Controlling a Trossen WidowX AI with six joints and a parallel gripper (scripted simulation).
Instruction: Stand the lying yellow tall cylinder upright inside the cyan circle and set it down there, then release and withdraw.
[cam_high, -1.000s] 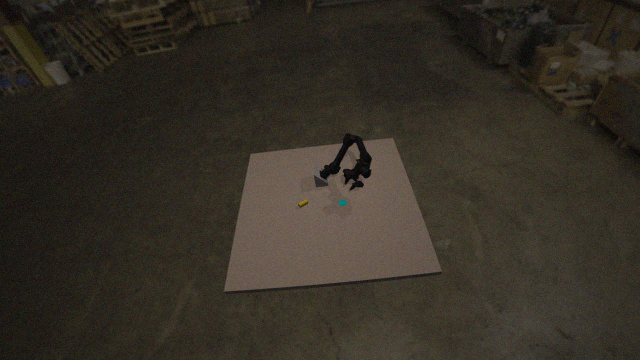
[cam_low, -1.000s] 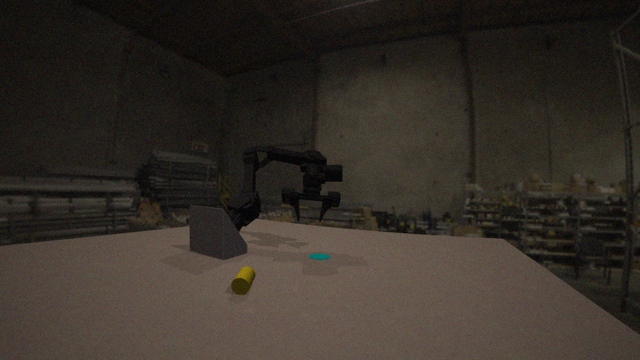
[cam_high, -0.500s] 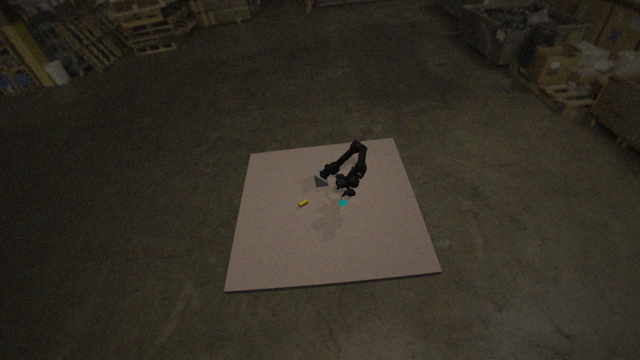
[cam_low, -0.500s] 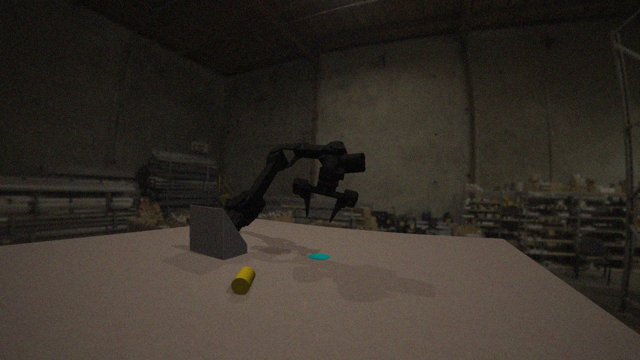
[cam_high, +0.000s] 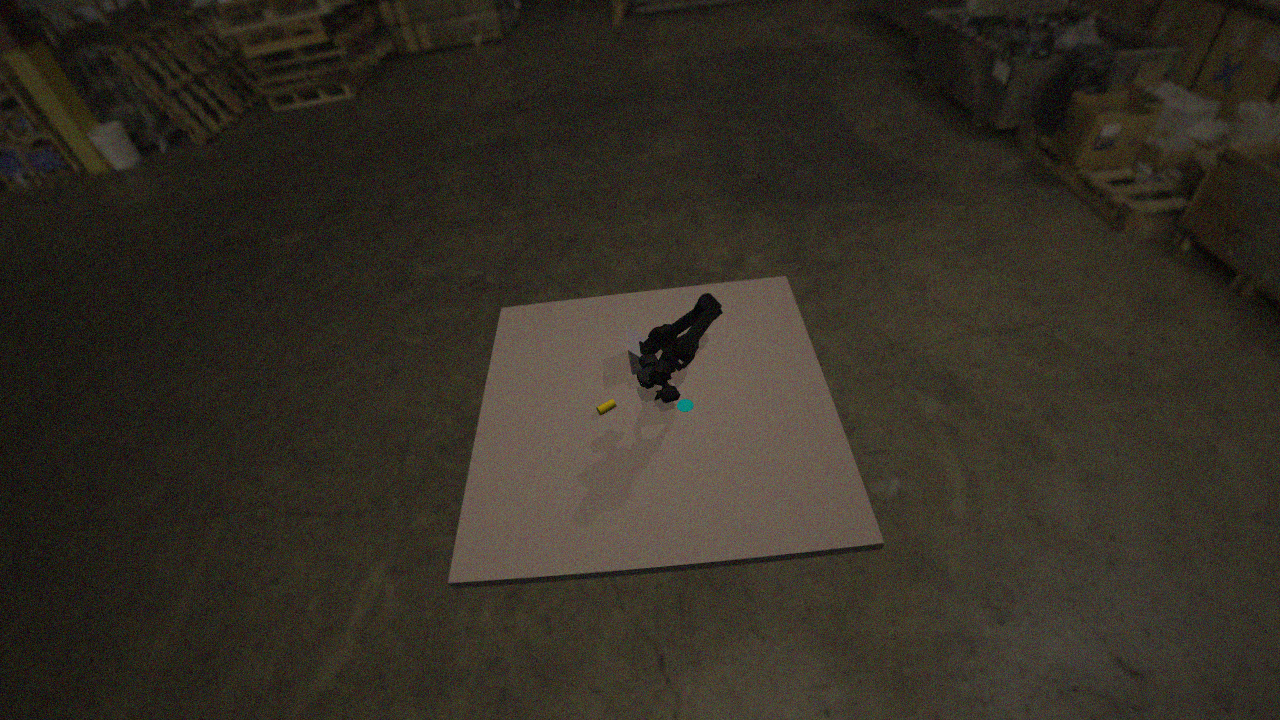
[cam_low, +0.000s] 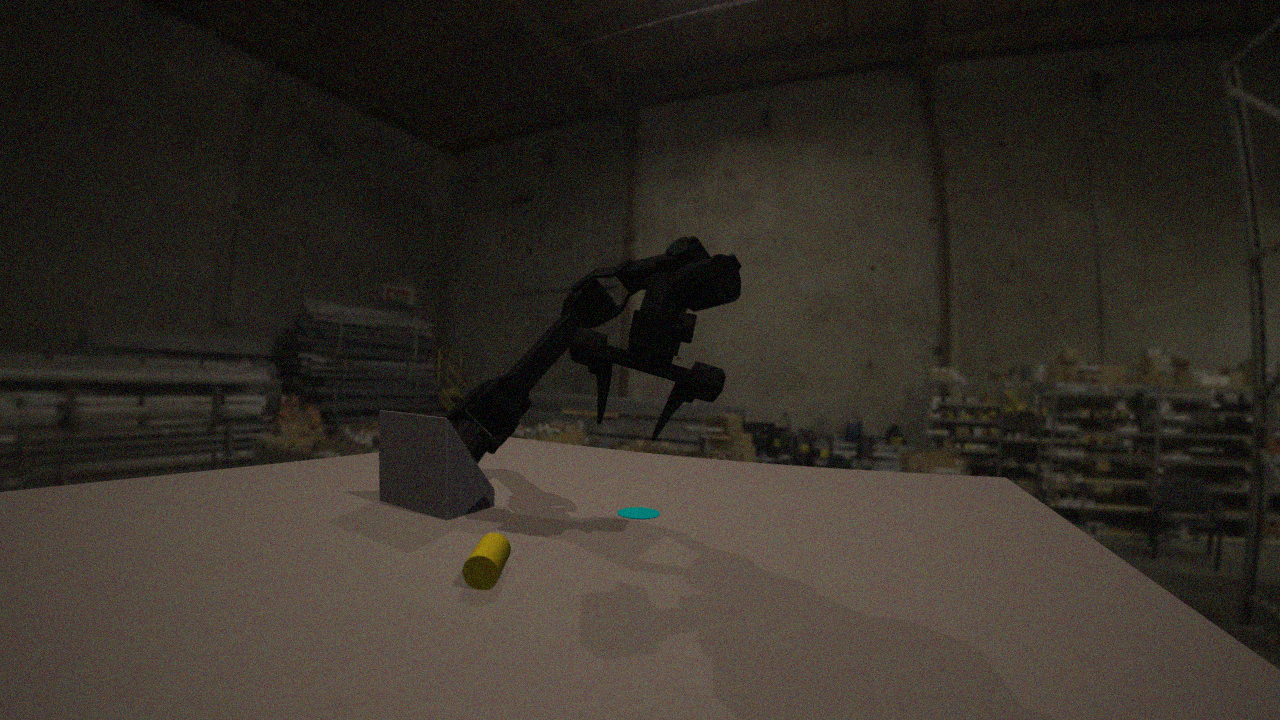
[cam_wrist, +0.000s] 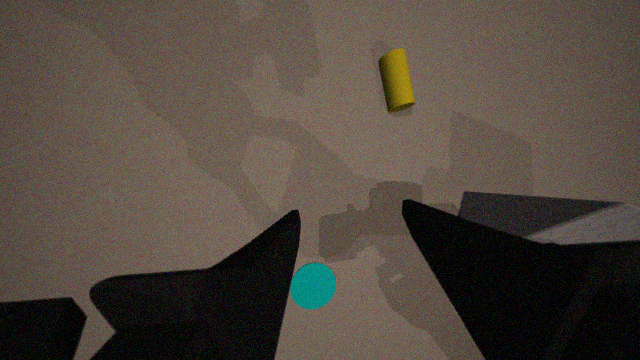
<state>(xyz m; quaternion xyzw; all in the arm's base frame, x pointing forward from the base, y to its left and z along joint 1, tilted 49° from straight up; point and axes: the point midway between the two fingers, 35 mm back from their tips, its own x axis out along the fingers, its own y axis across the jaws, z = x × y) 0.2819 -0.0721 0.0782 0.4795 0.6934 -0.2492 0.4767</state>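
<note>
The yellow tall cylinder is 6 cm behind my gripper tip, 17 cm to the right of it and 11 cm below it. The rest, counted from my gripper tip: cyan circle 3 cm behind, 12 cm to the left, 13 cm below.
</note>
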